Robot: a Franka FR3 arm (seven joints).
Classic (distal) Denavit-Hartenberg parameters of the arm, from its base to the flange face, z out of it. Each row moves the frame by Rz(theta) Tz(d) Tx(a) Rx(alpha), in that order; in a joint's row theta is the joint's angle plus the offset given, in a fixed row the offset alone. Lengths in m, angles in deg.
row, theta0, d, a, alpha
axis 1, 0, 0.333, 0, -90
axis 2, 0, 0, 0, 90
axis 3, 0, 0.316, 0.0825, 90
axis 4, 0, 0, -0.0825, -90
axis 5, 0, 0.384, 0, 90
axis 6, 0, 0, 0.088, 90
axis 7, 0, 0.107, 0, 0
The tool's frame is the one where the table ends.
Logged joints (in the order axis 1, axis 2, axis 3, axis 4, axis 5, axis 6, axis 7), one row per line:
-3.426 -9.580 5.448 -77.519 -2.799 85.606 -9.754
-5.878 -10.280 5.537 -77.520 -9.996 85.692 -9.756
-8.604 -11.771 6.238 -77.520 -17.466 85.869 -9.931
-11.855 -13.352 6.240 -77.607 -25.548 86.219 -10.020
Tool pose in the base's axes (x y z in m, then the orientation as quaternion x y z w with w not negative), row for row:
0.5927 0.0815 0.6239 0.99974 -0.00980 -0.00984 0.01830
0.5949 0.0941 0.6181 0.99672 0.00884 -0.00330 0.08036
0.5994 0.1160 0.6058 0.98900 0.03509 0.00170 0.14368
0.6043 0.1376 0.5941 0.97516 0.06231 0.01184 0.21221
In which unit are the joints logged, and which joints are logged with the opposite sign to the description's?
The joints are logged in degrees. Opposite sign: axis 1, axis 2, axis 7.
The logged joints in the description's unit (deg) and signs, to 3 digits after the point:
3.426 9.580 5.448 -77.519 -2.799 85.606 9.754
5.878 10.280 5.537 -77.520 -9.996 85.692 9.756
8.604 11.771 6.238 -77.520 -17.466 85.869 9.931
11.855 13.352 6.240 -77.607 -25.548 86.219 10.020

